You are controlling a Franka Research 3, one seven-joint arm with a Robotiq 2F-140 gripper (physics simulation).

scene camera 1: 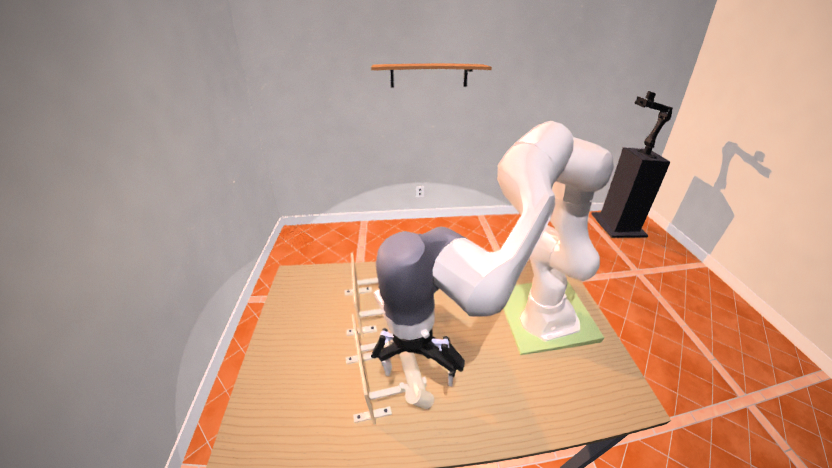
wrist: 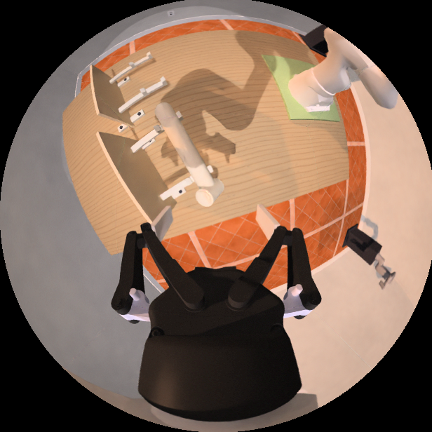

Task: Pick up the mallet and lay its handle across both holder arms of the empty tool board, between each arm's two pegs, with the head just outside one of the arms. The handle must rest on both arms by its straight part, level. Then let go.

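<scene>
The pale mallet (scene camera 1: 411, 372) (wrist: 186, 150) lies across both holder arms of the nearer tool board (scene camera 1: 363, 372) (wrist: 125, 165). Its handle passes between the two pegs of the near arm (scene camera 1: 384, 394) (wrist: 172, 191) and, in the wrist view, between those of the far arm (wrist: 141, 142). Its short crosswise head (scene camera 1: 420, 399) (wrist: 208, 194) sits just outside the near arm. It looks about level, though the exact contact is hard to see. My gripper (scene camera 1: 419, 373) (wrist: 214, 212) is open and empty above the mallet, with a finger on each side in the scene view.
A second tool board (scene camera 1: 354, 285) (wrist: 104, 95) with two pegged arms stands farther along the wooden table (scene camera 1: 290, 360) (wrist: 280, 165). The robot's base is on a green mat (scene camera 1: 532, 344) (wrist: 280, 75) at the right.
</scene>
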